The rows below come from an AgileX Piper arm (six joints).
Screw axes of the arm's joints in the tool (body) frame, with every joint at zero. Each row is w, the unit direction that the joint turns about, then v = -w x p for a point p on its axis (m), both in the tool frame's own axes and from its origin. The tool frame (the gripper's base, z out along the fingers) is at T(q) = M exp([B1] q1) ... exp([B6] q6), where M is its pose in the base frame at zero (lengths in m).
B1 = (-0.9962, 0, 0.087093, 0.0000, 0.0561, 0.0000)
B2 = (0, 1, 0, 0.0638, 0.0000, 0.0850)
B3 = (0, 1, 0, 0.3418, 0.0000, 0.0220)
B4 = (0, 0, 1, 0.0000, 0.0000, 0.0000)
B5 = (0, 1, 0, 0.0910, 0.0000, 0.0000)
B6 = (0, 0, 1, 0.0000, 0.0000, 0.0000)
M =
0.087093 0 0.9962 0.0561
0 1 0 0.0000
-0.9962 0 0.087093 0.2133
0 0 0 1
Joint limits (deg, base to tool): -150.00..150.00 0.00..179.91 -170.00..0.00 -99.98..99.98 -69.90..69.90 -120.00..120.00
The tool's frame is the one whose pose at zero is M.
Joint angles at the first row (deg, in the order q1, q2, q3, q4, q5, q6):
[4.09 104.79 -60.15 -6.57 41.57 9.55]
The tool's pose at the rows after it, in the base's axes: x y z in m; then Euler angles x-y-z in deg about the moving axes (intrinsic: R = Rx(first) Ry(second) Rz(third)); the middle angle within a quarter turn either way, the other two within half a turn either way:
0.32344 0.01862 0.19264 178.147 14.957 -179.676
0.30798 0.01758 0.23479 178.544 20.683 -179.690
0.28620 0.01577 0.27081 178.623 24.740 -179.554
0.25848 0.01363 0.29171 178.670 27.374 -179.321
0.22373 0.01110 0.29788 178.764 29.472 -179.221
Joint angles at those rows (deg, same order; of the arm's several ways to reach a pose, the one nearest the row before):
[4.09 98.06 -60.41 -4.20 42.62 6.90]
[4.09 90.25 -60.40 -3.99 44.67 6.47]
[4.09 82.84 -60.29 -3.99 47.91 6.27]
[4.09 75.73 -58.01 -3.99 50.10 6.27]
[4.09 67.74 -52.72 -3.99 50.70 6.27]

